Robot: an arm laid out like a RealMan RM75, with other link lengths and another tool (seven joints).
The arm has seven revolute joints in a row. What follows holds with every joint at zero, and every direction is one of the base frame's. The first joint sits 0.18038 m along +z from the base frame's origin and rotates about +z. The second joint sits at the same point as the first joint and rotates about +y. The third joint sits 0.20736 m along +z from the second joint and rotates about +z. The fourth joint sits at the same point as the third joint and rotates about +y. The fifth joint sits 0.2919 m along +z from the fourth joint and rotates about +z. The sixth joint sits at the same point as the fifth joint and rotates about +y. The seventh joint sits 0.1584 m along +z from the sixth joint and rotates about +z. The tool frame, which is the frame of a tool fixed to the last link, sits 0.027 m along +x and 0.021 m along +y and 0.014 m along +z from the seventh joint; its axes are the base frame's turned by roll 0, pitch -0.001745 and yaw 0.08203 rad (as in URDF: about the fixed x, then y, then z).
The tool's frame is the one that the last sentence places.
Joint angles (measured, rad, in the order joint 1, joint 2, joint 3, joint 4, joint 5, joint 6, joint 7), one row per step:
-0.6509, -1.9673, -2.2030, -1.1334, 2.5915, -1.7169, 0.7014
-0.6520, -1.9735, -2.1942, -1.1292, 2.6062, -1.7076, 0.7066
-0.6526, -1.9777, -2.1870, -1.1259, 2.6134, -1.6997, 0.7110
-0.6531, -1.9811, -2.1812, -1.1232, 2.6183, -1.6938, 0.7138
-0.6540, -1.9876, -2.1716, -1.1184, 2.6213, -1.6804, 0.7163
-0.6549, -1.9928, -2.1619, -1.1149, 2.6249, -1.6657, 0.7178
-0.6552, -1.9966, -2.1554, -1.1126, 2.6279, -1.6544, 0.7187
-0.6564, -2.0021, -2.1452, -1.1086, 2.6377, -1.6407, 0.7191
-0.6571, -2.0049, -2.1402, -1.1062, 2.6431, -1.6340, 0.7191
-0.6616, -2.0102, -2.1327, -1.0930, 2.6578, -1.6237, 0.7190
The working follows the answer.
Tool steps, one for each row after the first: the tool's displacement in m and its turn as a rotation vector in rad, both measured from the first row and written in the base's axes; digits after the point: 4 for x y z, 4 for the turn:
-0.0015, 0.0001, -0.0045, -0.0064, 0.0149, -0.0046
-0.0022, 0.0004, -0.0079, -0.0108, 0.0233, -0.0101
-0.0025, 0.0005, -0.0107, -0.0144, 0.0291, -0.0140
-0.0022, 0.0014, -0.0157, -0.0169, 0.0332, -0.0214
-0.0018, 0.0026, -0.0199, -0.0163, 0.0394, -0.0292
-0.0017, 0.0036, -0.0228, -0.0147, 0.0440, -0.0345
-0.0022, 0.0046, -0.0271, -0.0157, 0.0557, -0.0398
-0.0026, 0.0050, -0.0294, -0.0165, 0.0617, -0.0420
-0.0048, 0.0052, -0.0349, -0.0244, 0.0743, -0.0401

Tool pose at each row, in the base's axes (x y z in m, rotation vector in rad; rounded; the steps above come from the unrounded poses):
-0.1918, 0.4301, 0.0279, -2.5306, -1.2365, 0.3653
-0.1933, 0.4302, 0.0234, -2.5311, -1.2258, 0.3870
-0.1940, 0.4305, 0.0200, -2.5333, -1.2160, 0.3991
-0.1943, 0.4306, 0.0172, -2.5356, -1.2091, 0.4078
-0.1940, 0.4314, 0.0122, -2.5393, -1.1982, 0.4129
-0.1936, 0.4327, 0.0080, -2.5397, -1.1856, 0.4181
-0.1935, 0.4337, 0.0051, -2.5387, -1.1767, 0.4212
-0.1940, 0.4346, 0.0008, -2.5363, -1.1656, 0.4348
-0.1944, 0.4351, -0.0014, -2.5349, -1.1606, 0.4422
-0.1966, 0.4353, -0.0070, -2.5338, -1.1591, 0.4635

